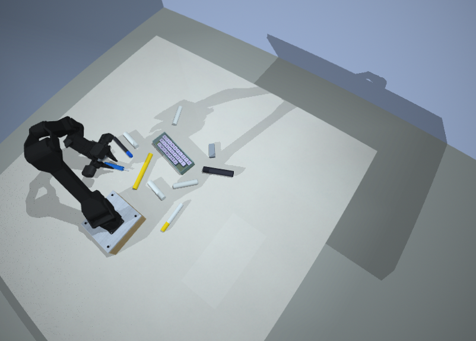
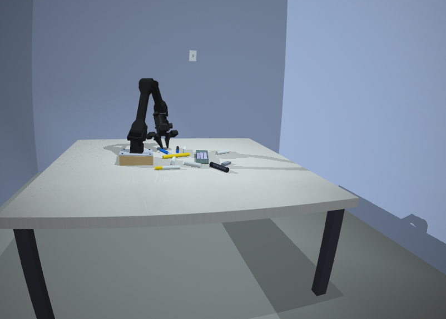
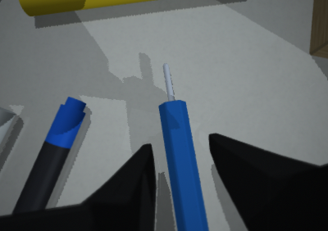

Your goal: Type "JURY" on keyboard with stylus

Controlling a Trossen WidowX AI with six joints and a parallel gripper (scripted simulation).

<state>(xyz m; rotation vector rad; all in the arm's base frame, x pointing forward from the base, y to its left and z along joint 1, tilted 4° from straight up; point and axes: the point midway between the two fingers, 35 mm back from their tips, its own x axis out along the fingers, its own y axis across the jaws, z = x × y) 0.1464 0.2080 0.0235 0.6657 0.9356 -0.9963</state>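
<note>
Now: the blue stylus 20 mm below my gripper tip, 10 mm to the right of it and 10 mm ahead of it. Also, from my gripper tip: black-and-blue pen (70 mm ahead, 30 mm to the left, 20 mm below); then yellow-and-white marker (330 mm to the right, 20 mm below, 10 mm behind); then yellow stick (100 mm to the right, 60 mm ahead, 20 mm below).
</note>
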